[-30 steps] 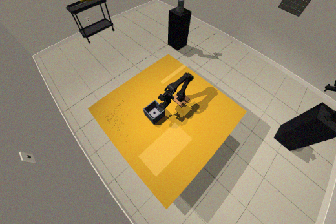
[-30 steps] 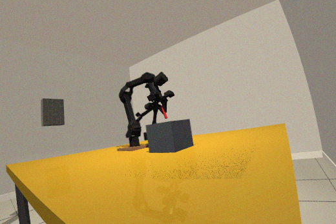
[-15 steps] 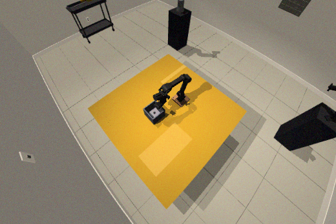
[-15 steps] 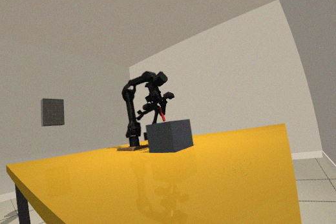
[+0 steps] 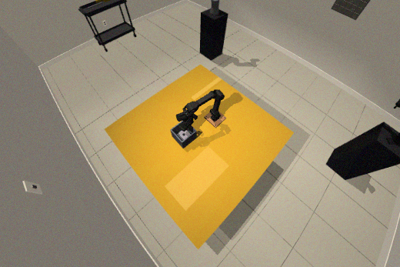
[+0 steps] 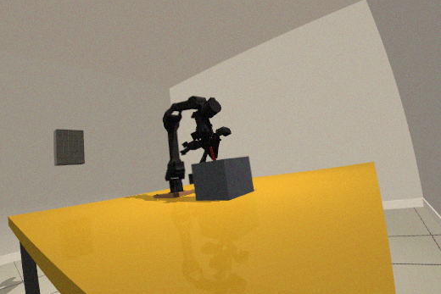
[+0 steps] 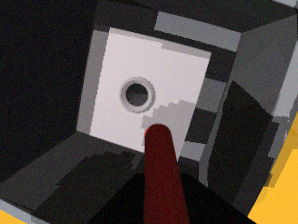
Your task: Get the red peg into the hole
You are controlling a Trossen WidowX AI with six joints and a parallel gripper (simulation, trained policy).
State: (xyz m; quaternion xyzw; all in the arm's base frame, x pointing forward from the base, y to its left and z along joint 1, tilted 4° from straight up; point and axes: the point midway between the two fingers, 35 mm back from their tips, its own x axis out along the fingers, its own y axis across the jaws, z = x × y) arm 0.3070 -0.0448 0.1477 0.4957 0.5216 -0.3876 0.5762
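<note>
My gripper tip is 10 cm above the plate, 4 cm short of it and 1 cm to the left of it. Also, from my gripper tip: red peg (1 cm above).
</note>
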